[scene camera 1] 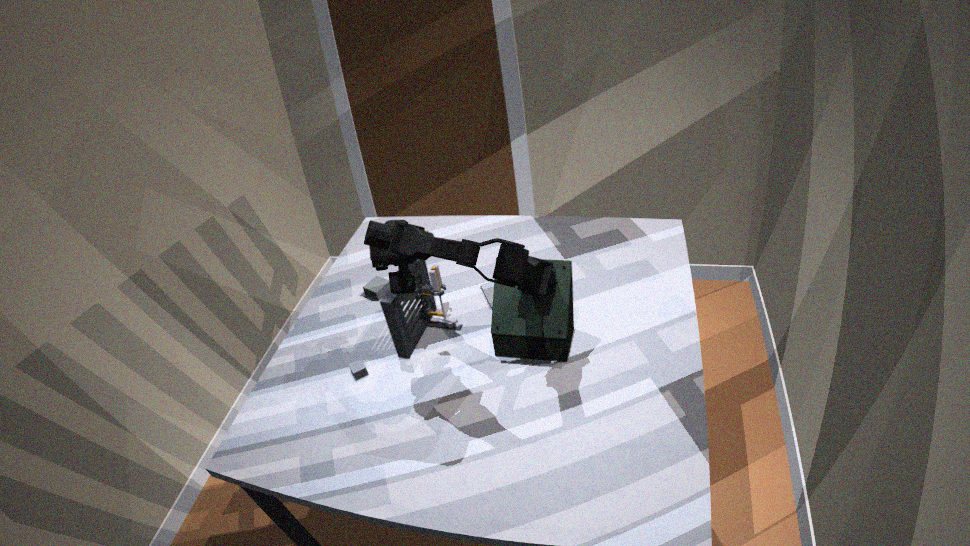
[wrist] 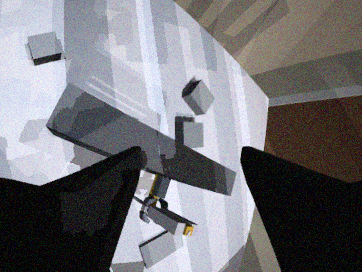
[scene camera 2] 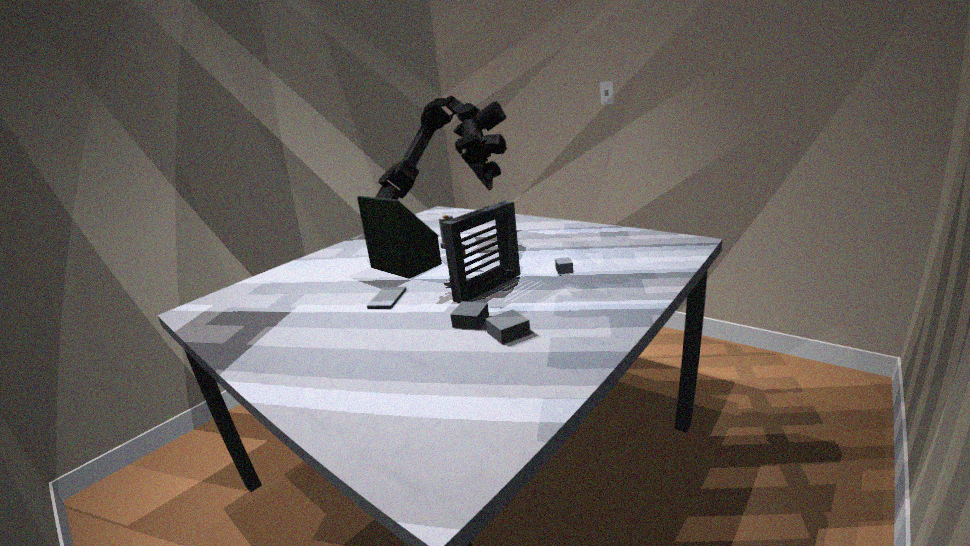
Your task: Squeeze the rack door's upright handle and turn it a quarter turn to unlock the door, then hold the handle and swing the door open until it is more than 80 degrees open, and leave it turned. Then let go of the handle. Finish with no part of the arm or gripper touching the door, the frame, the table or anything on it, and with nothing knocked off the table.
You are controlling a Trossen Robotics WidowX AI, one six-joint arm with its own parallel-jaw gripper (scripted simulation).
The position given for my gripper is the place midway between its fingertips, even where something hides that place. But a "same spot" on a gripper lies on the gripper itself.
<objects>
my gripper: scene camera 1 392, 266; wrist; scene camera 2
same spot on my gripper: (wrist: 81, 215) = (scene camera 2: 488, 172)
</objects>
